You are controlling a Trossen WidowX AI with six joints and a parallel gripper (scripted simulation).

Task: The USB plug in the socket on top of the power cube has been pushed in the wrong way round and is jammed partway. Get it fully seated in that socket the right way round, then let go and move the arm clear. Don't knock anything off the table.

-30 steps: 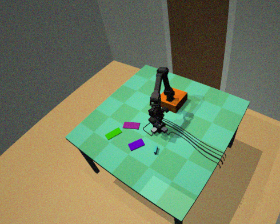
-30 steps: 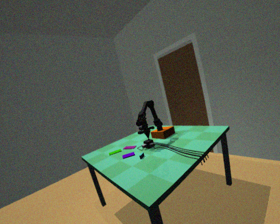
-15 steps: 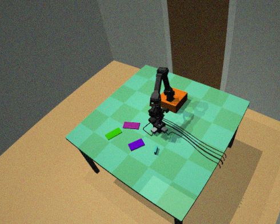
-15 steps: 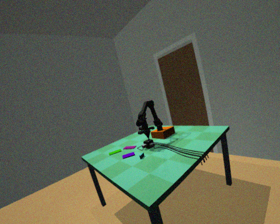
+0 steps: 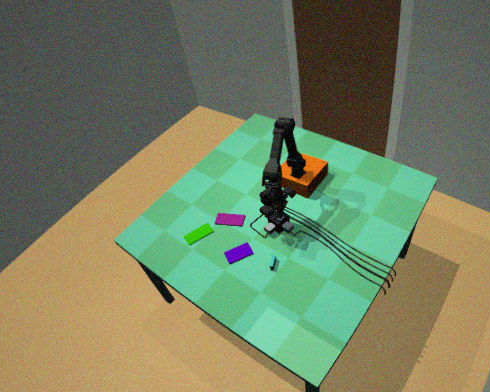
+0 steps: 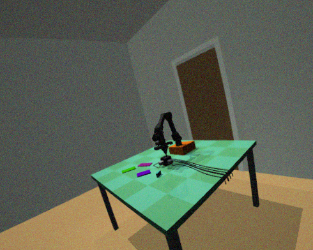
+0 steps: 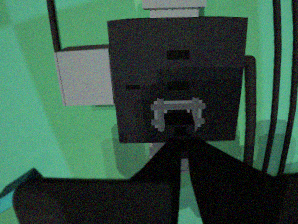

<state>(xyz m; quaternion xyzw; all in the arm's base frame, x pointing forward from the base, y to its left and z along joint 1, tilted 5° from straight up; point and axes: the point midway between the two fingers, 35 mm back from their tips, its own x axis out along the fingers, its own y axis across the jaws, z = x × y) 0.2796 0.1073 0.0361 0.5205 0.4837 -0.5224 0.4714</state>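
Right now the USB plug is 20 mm below my gripper tip. Round my gripper tip: small teal piece 190 mm ahead, 100 mm to the left, 90 mm below; magenta piece 250 mm to the right, 120 mm ahead, 100 mm below; green block 320 mm to the right, 290 mm ahead, 100 mm below.
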